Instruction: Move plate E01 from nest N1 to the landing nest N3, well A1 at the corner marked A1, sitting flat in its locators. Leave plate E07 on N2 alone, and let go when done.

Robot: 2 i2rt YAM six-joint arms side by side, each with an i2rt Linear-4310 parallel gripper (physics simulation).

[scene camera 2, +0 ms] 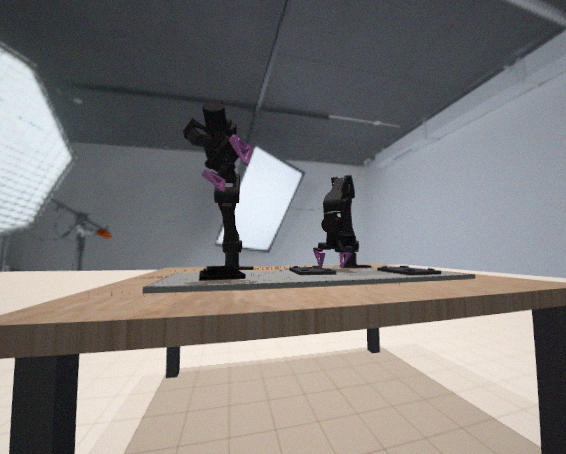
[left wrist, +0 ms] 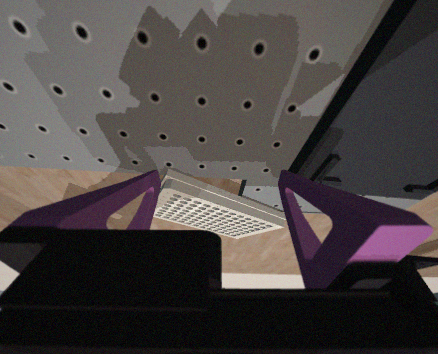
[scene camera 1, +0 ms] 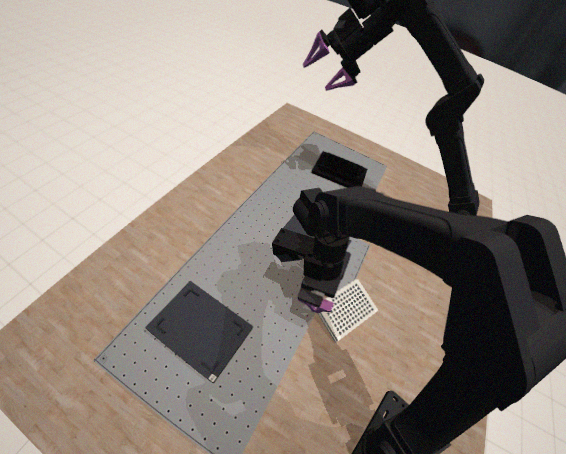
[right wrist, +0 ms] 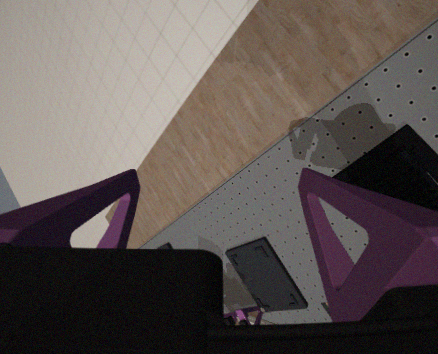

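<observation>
A white many-welled plate (scene camera 1: 352, 309) (left wrist: 215, 215) lies off the nests, over the wood beside the pegboard's edge; its label and A1 corner are unreadable. My left gripper (scene camera 2: 332, 266) (left wrist: 219, 176) is open and empty, low over the pegboard near the plate; its arm hides part of it in scene camera 1. My right gripper (scene camera 1: 315, 78) (scene camera 2: 236, 176) (right wrist: 219, 177) is open and empty, high above the table. A dark nest (scene camera 1: 195, 327) with corner locators is bare. A second dark nest (right wrist: 267, 275) (left wrist: 385, 110) shows bare locators. I cannot tell the nests' numbers.
A black block (scene camera 1: 340, 169) (scene camera 2: 222, 273) (right wrist: 400, 165) sits at the pegboard's far end in scene camera 1; I cannot tell whether it holds plate E07. The grey pegboard (scene camera 1: 145, 370) (right wrist: 280, 185) lies on the wooden table (scene camera 1: 135, 255). The left arm reaches over the middle.
</observation>
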